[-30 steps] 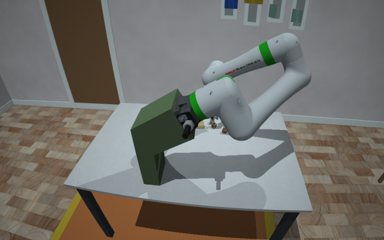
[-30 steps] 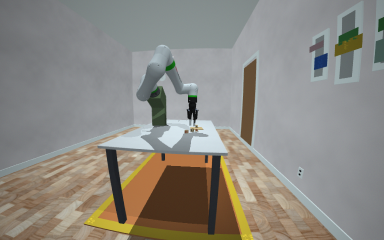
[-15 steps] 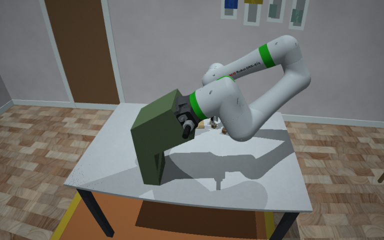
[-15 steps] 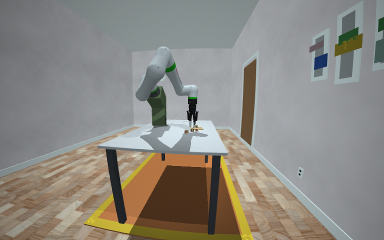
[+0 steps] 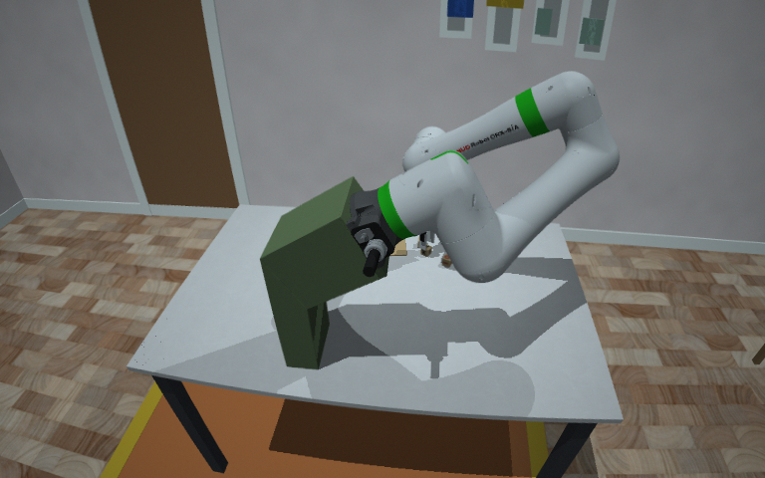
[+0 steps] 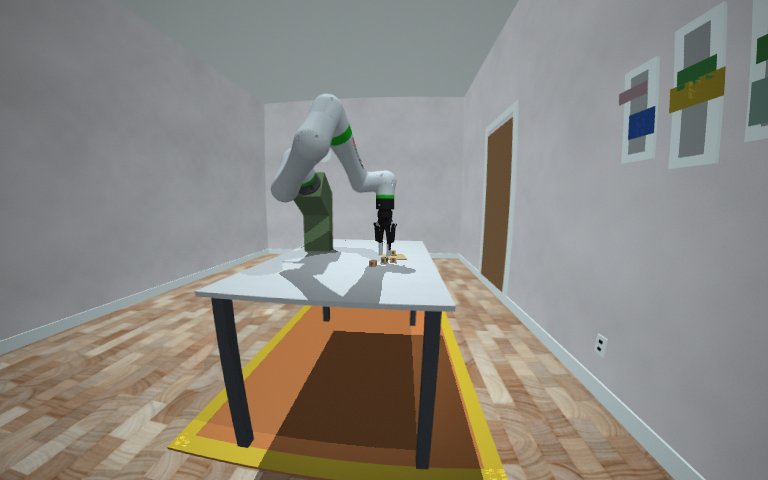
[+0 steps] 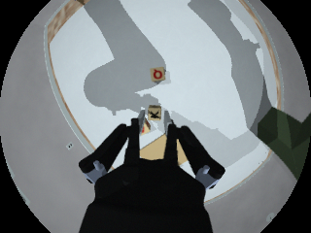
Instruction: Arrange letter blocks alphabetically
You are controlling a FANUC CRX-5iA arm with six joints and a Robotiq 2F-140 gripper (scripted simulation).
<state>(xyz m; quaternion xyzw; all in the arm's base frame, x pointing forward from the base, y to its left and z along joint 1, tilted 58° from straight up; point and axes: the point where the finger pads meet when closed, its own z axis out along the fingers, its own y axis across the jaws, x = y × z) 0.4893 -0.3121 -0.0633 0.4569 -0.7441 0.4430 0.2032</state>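
Now: hand 40 mm short of the tan mat, 150 mm to the right of it and 70 mm above it.
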